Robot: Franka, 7 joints.
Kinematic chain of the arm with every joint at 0, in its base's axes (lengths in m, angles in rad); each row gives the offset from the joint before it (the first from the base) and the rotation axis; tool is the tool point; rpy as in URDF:
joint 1: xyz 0 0 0.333 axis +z
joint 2: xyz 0 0 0 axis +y
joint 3: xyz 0 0 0.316 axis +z
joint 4: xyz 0.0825 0 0 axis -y
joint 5: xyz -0.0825 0 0.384 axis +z
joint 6: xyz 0 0 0 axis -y
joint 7: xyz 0.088 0 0 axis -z
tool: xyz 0 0 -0.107 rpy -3.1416 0 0
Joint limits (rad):
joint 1: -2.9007..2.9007
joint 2: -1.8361..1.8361
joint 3: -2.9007..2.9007
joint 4: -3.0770..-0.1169
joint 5: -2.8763..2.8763
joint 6: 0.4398..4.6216
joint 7: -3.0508..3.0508
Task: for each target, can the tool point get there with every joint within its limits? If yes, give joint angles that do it. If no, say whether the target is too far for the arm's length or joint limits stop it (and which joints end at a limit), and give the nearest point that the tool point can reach.
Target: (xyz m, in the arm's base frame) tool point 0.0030 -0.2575 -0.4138
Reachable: no: joint limits stop it (at a limit: joint 2) | nearest point 0.0030 -0.2599 -0.3603 | short by 0.054 m
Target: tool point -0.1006 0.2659 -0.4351
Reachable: no: joint limits stop it (at a limit: joint 2) | nearest point -0.1006 0.2658 -0.3608 | short by 0.074 m
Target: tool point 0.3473 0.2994 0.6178
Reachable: yes | joints 2.1765 1.5597 -2.0791 -2.2450 -1.3651 2.2572 -0.2940
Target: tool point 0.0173 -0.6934 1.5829
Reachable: no: too far | nearest point 0.0104 -0.4161 1.0831 | short by 0.572 m
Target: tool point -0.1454 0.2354 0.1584
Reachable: yes | joints 0.6887 -0.8864 1.7681 -2.7741 -2.3187 3.0348 -1.6408
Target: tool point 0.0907 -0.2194 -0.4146
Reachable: no: joint limits stop it (at a limit: joint 2) | nearest point 0.0924 -0.2234 -0.3591 | short by 0.056 m
